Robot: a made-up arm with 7 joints.
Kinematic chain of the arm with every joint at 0, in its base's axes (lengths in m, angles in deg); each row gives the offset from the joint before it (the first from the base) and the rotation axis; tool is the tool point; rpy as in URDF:
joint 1: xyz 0 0 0.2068 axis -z
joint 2: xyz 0 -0.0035 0.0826 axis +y
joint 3: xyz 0 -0.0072 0.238 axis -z
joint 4: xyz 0 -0.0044 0.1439 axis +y
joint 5: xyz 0 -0.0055 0.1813 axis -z
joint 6: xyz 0 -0.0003 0.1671 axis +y
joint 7: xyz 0 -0.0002 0.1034 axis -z
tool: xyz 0 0 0 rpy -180 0 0
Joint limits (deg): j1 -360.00..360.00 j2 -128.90..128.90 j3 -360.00..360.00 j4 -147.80..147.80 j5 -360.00..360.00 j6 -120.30..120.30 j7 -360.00..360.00
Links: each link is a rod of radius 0.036 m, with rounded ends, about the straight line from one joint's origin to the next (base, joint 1, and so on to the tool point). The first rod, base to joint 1, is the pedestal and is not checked.
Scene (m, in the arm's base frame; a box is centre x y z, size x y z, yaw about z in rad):
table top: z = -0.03
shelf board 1: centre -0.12 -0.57 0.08 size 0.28 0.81 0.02 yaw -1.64
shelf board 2: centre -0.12 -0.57 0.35 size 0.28 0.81 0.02 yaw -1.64
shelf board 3: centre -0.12 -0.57 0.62 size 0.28 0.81 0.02 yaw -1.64
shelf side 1: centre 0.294 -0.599 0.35 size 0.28 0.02 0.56 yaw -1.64
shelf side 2: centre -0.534 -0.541 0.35 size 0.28 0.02 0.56 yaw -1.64
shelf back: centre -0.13 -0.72 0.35 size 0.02 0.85 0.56 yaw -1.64
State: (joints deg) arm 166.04 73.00 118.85 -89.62 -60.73 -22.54 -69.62
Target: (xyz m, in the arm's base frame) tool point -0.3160 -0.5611 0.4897
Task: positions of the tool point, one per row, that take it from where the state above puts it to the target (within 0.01 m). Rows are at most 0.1 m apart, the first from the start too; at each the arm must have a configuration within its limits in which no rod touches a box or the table.
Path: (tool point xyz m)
1: -0.2959 -0.3979 0.2298
2: -0.2807 -0.3115 0.2290
3: -0.2942 -0.3234 0.3123
4: -0.3006 -0.3184 0.4007
5: -0.2977 -0.2969 0.4897
6: -0.3263 -0.3857 0.4860
7: -0.3327 -0.4756 0.4840
8: -0.3160 -0.5611 0.4897

